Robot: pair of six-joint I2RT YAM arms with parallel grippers.
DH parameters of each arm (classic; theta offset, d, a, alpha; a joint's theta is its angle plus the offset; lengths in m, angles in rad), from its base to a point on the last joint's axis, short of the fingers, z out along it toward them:
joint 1: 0 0.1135 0.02 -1.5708
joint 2: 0 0 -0.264 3.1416
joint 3: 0.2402 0 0.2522 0
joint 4: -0.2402 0 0.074 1.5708
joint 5: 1.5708 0 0 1.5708
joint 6: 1.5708 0.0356 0 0
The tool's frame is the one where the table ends.
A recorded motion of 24 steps. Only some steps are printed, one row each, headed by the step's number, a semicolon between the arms.
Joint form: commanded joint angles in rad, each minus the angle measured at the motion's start. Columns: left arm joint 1, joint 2, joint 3, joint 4, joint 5, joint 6; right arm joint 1, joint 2, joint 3, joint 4, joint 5, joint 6.
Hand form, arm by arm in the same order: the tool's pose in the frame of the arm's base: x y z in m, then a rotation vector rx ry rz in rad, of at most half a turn. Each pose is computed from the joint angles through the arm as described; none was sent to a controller.
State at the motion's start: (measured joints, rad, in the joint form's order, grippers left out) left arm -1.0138 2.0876 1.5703 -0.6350 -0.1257 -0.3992; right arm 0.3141 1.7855 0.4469 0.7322 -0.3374 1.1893
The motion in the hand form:
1: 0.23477 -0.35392 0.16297 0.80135 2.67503 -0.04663; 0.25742 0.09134 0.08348 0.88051 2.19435 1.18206
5: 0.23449 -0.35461 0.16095 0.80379 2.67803 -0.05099; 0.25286 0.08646 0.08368 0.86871 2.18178 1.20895
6: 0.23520 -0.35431 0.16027 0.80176 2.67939 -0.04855; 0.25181 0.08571 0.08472 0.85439 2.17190 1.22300
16: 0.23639 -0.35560 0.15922 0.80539 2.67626 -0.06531; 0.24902 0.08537 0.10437 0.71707 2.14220 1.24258
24: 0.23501 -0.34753 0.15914 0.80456 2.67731 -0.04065; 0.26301 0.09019 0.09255 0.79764 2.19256 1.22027
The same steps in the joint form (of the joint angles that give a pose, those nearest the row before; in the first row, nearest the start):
1: 0.0121 0.0093 -0.0133 -0.1061 -0.0740 0.0088; -0.0141 0.0096 -0.0431 0.1009 0.0178 0.0522
5: 0.0110 0.0135 -0.0149 -0.1013 -0.0695 0.0080; -0.0299 0.0018 -0.0711 0.1386 -0.0090 0.0502
6: 0.0128 0.0154 -0.0147 -0.1012 -0.0701 0.0081; -0.0326 -0.0009 -0.0792 0.1588 -0.0184 0.0480
16: 0.0142 0.0197 -0.0134 -0.0889 -0.0613 0.0122; -0.0348 -0.1005 -0.0892 0.1283 -0.0493 -0.0240
24: 0.0209 -0.0041 -0.0496 -0.0864 -0.0726 0.0188; -0.0306 -0.0150 -0.0230 0.0838 -0.0368 0.0080

